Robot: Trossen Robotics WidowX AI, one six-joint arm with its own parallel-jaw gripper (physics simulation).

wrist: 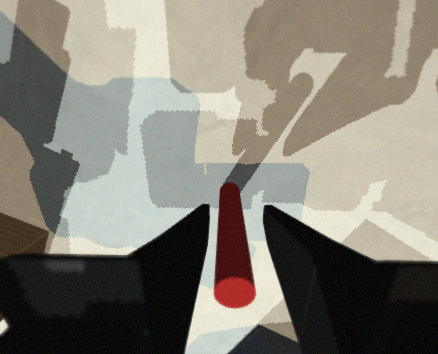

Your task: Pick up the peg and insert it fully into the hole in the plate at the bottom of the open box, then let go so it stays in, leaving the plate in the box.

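Frame: origin at the arm's base, x left, y ahead, z down, level; centimetres.
Seen in the pictures: gripper, between the fingertips: (236, 212).
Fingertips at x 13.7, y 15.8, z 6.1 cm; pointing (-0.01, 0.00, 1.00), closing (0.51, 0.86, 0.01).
A point is followed by its place in that frame.
A red peg (232, 242) {z 3.0, x 13.9, y 15.3 cm} stands upright on the patterned table top in the wrist view, its bright red top end toward the camera. My gripper (236, 212) {z 6.1, x 13.7, y 15.8 cm} has one black finger on each side of the peg. The fingers are partly closed, with a narrow gap showing between each finger and the peg, so it is open around the peg and not gripping it. The plate and its hole cannot be made out in this view, and I cannot tell whether the box shows.
A brown wood-grained block or wall (22, 237) {z 8.0, x 3.0, y 4.5 cm} shows at the left edge. A dark, flat-looking shape (265, 342) {z 8.0, x 3.0, y 25.8 cm} shows at the bottom edge, partly hidden by the right finger. The table top (350, 150) {z 9.3, x 19.8, y 20.8 cm} has a patchy beige, brown and grey-blue pattern with shadows across it.
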